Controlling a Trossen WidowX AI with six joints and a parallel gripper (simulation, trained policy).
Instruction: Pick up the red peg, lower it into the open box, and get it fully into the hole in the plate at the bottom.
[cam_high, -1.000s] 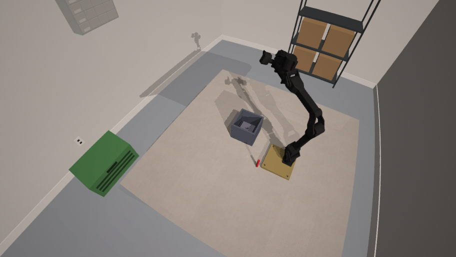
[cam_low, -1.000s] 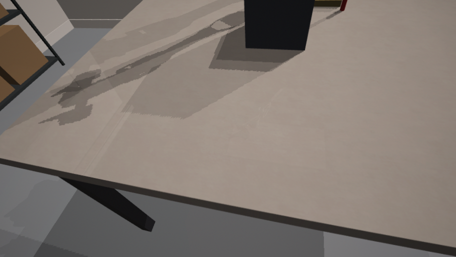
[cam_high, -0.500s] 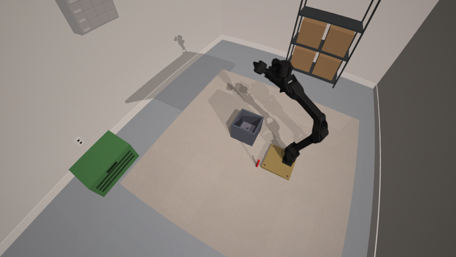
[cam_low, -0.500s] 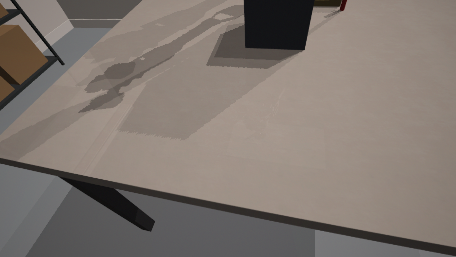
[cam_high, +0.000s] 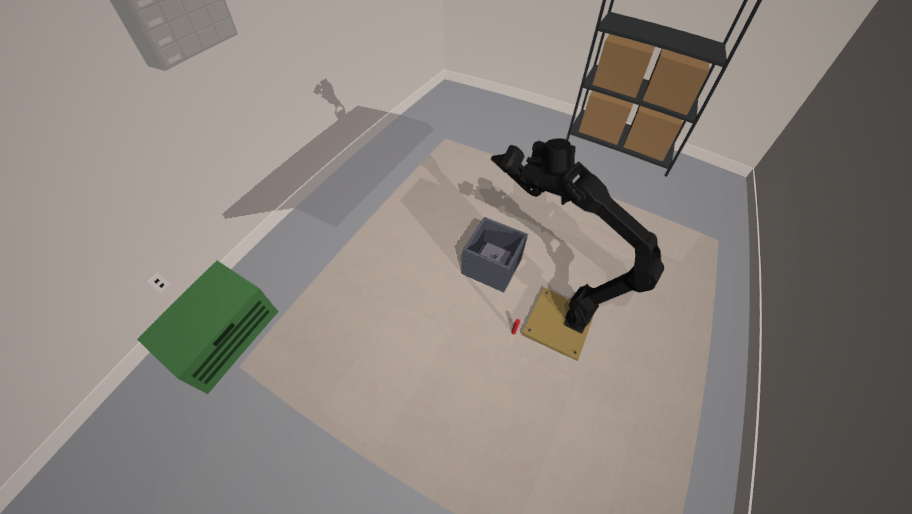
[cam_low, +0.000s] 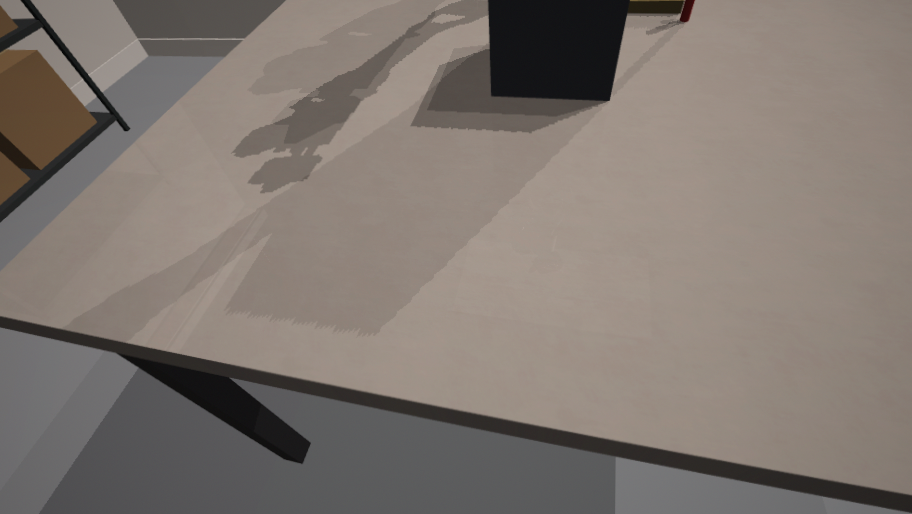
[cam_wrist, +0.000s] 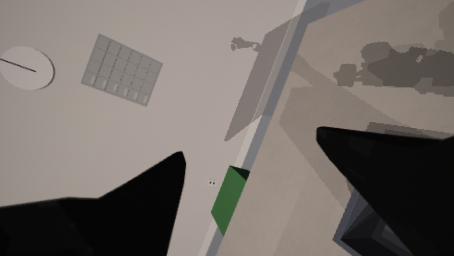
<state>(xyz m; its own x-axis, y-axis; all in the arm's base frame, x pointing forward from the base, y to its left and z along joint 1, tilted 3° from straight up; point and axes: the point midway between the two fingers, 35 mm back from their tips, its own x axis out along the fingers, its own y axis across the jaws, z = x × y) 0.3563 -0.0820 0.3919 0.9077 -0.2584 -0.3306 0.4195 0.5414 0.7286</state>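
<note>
The red peg is 200 mm behind my gripper tip, 220 mm to the left of it and 370 mm below it. The rest, counted from my gripper tip: grey plate 30 mm behind, 30 mm to the left, 360 mm below.
</note>
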